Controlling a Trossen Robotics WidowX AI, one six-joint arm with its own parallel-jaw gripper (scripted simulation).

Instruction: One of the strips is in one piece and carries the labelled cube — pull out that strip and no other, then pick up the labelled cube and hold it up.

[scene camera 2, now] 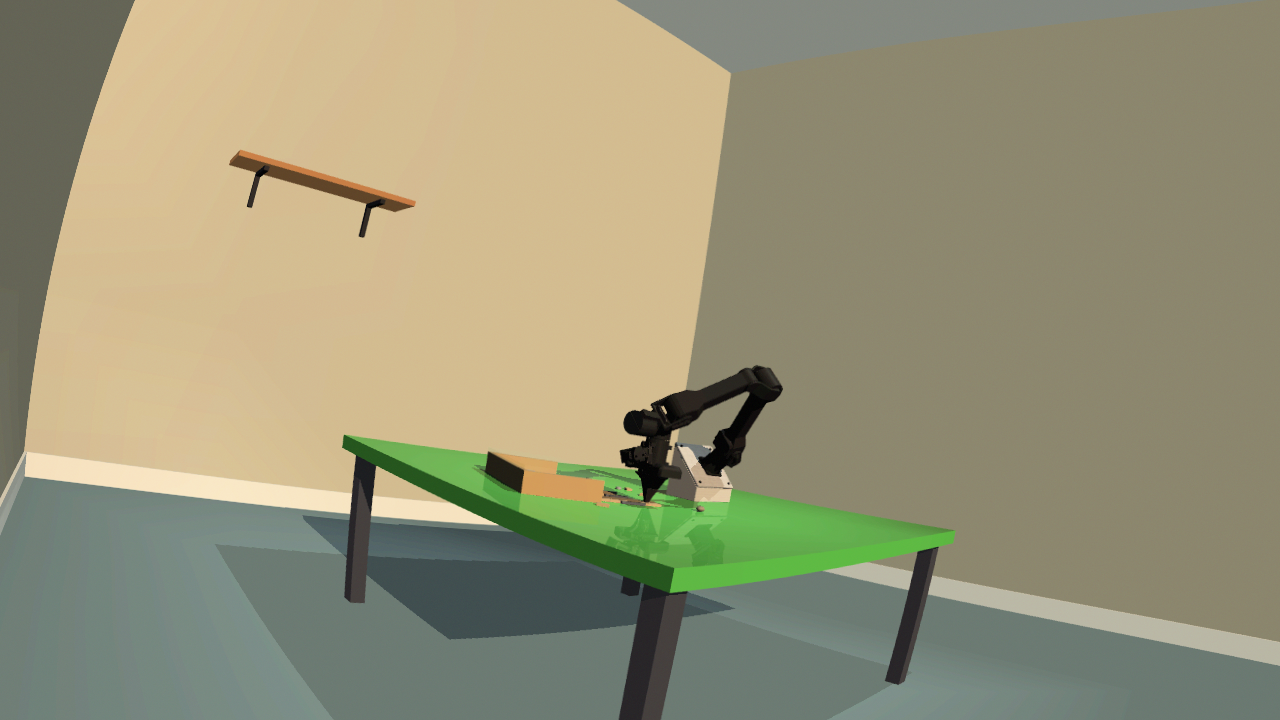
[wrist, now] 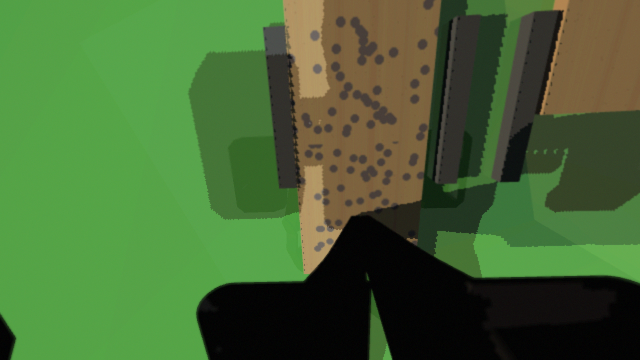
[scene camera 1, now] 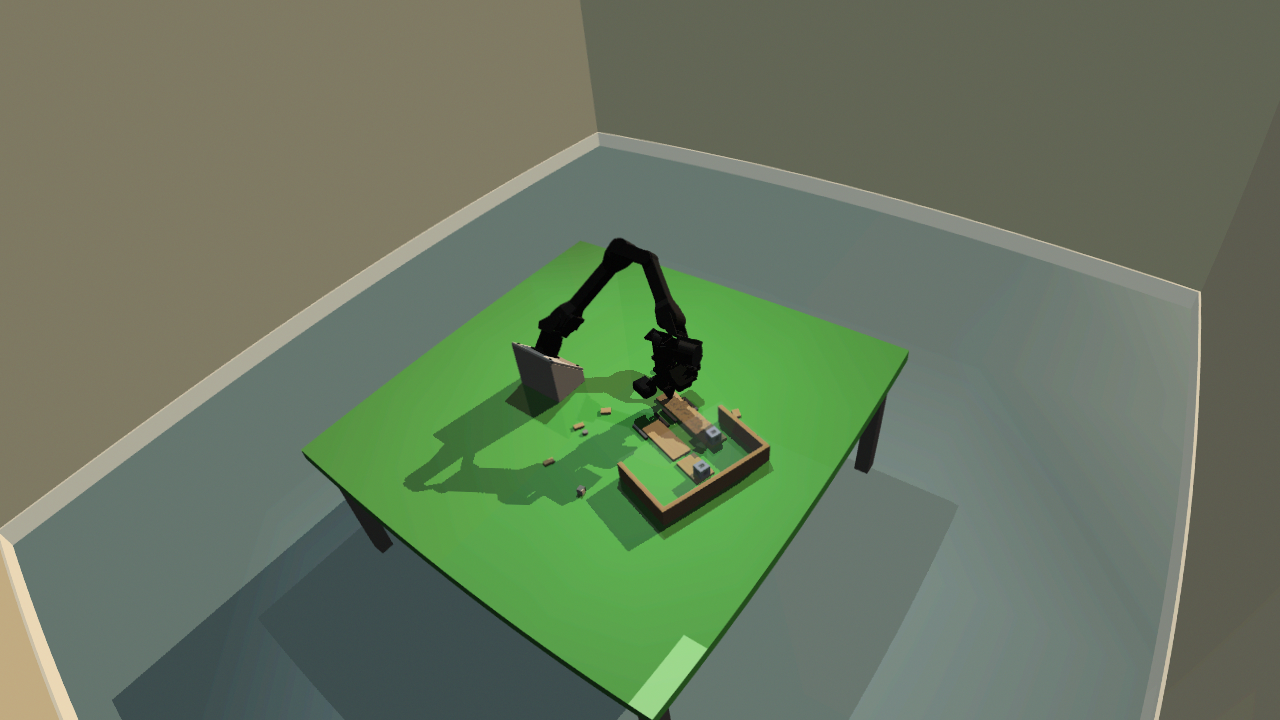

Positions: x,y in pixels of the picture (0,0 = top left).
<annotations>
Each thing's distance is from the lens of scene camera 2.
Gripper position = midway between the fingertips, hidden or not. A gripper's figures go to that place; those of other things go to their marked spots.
gripper (scene camera 2: pixel 646 501): 1.79 m
low wooden pen (scene camera 2: pixel 527 473): 1.60 m
</annotations>
